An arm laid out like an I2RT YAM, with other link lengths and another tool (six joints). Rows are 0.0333 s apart.
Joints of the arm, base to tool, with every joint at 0 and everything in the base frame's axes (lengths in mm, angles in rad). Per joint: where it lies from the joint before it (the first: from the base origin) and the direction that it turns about. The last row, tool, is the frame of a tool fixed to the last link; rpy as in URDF.
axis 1: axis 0 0 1 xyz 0 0 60.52
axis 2: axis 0 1 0 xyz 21.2 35.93 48.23
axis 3: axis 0 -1 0 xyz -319.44 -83.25 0
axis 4: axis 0 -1 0 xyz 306.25 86 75
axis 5: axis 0 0 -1 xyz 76.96 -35.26 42.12
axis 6: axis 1 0 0 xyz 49.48 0 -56.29
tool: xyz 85 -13 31 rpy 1.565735 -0.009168 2.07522
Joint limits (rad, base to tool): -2.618..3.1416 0..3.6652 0..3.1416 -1.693..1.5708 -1.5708..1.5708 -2.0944..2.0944
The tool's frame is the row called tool.
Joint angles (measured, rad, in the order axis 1, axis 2, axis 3, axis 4, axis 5, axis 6), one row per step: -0.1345, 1.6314, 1.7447, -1.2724, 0.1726, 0.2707; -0.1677, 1.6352, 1.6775, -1.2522, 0.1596, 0.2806; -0.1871, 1.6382, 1.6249, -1.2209, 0.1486, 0.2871; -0.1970, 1.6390, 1.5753, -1.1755, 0.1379, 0.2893; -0.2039, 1.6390, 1.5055, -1.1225, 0.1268, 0.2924; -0.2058, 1.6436, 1.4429, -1.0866, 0.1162, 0.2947; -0.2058, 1.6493, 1.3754, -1.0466, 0.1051, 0.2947; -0.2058, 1.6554, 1.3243, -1.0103, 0.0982, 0.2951; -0.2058, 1.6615, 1.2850, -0.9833, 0.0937, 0.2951; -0.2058, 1.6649, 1.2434, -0.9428, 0.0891, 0.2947; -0.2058, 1.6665, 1.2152, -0.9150, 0.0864, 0.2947
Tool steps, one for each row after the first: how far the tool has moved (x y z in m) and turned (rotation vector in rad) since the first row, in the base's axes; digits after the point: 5 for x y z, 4 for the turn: -0.00447, -0.01230, -0.02641, 0.0229, 0.0462, -0.0373; -0.00568, -0.01926, -0.04587, 0.0395, 0.0670, -0.0589; -0.00407, -0.02256, -0.06227, 0.0512, 0.0697, -0.0670; -0.00470, -0.02407, -0.08576, 0.0655, 0.0838, -0.0731; -0.00762, -0.02294, -0.10965, 0.0814, 0.1126, -0.0743; -0.01181, -0.02058, -0.13545, 0.0974, 0.1436, -0.0717; -0.01486, -0.01903, -0.15512, 0.1075, 0.1631, -0.0706; -0.01802, -0.01776, -0.17071, 0.1149, 0.1805, -0.0699; -0.01988, -0.01674, -0.18521, 0.1199, 0.1843, -0.0683; -0.02148, -0.01604, -0.19467, 0.1228, 0.1859, -0.0675
